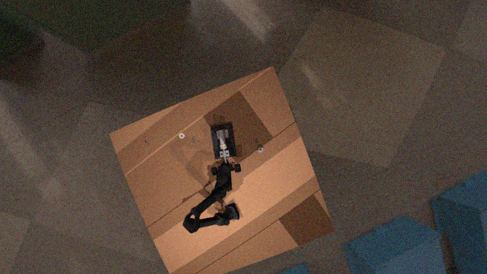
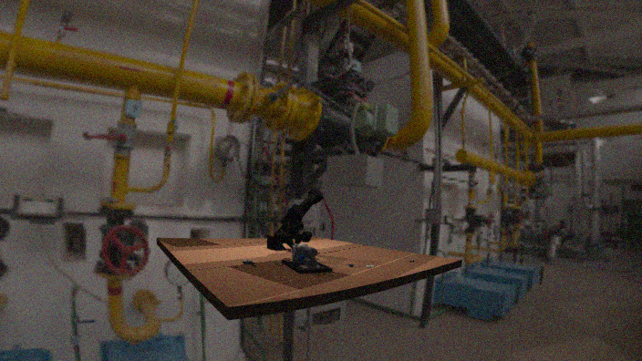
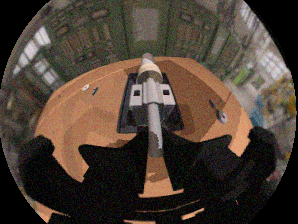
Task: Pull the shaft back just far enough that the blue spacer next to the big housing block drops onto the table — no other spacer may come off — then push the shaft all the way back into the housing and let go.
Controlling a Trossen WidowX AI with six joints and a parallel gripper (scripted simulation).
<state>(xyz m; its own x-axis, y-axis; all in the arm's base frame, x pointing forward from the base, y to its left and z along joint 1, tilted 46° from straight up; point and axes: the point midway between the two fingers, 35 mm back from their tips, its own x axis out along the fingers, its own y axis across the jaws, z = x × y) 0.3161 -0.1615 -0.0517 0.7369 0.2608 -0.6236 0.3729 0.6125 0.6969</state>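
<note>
Now: gripper tip 3 cm short of the grey shaft, 2 cm below it and 1 cm to the left of it. Round my gripper tip: blue spacer (8 cm ahead, 3 cm below, 2 cm to the right).
</note>
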